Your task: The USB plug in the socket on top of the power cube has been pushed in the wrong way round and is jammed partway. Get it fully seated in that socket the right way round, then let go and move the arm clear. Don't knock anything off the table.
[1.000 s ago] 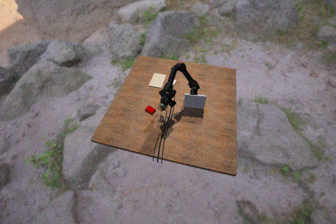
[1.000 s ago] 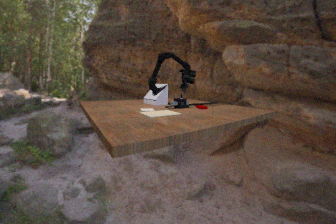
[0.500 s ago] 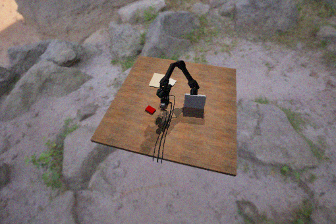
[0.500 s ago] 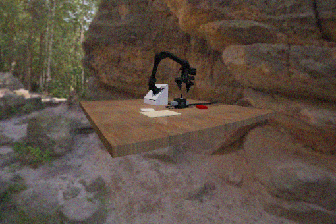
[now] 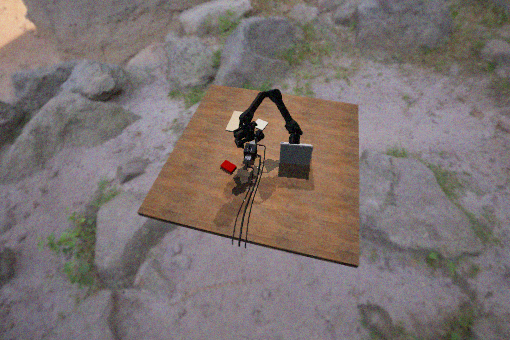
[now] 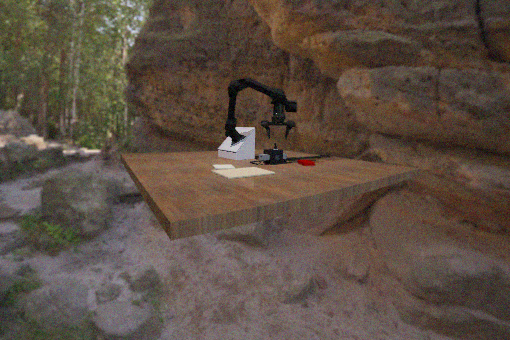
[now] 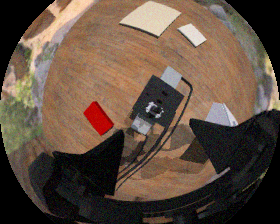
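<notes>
The usb plug lies 10 mm to the right of my gripper tip and 40 mm below it. Round my gripper tip: cream sheet (190 mm ahead, 320 mm to the right, 130 mm below); red block (120 mm ahead, 110 mm to the left, 120 mm below); usb socket (10 mm to the right, 60 mm below).
</notes>
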